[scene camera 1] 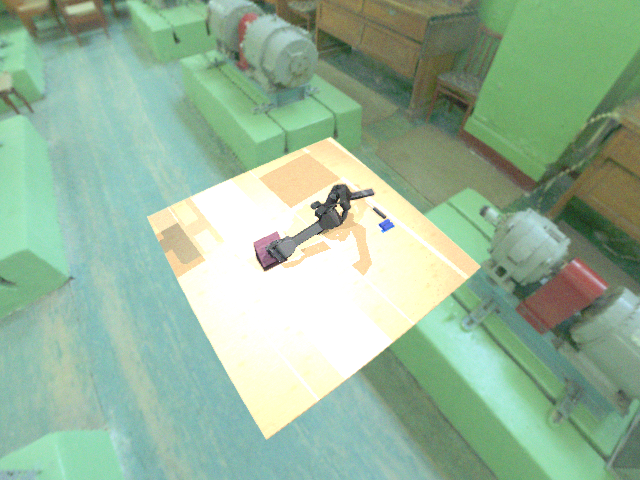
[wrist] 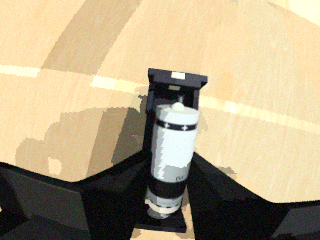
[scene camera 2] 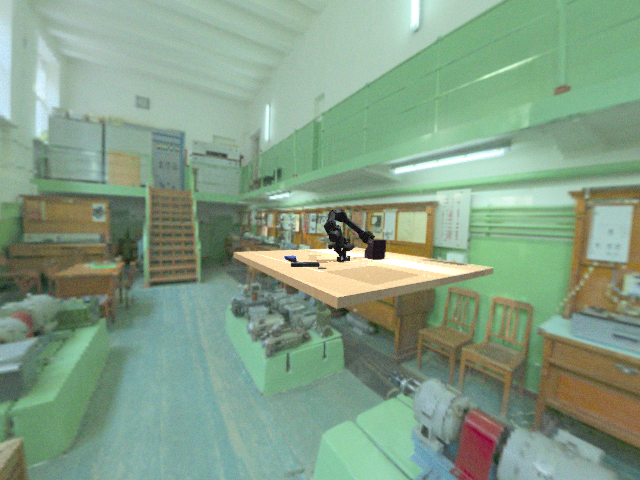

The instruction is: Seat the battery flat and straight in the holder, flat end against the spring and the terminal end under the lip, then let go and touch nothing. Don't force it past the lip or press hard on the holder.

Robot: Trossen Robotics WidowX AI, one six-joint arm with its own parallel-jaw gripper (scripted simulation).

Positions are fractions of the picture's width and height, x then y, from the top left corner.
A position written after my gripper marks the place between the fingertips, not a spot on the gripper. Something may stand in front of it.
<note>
I see my gripper (wrist: 0.53, 0.65) and a battery (wrist: 0.55, 0.56).
</note>
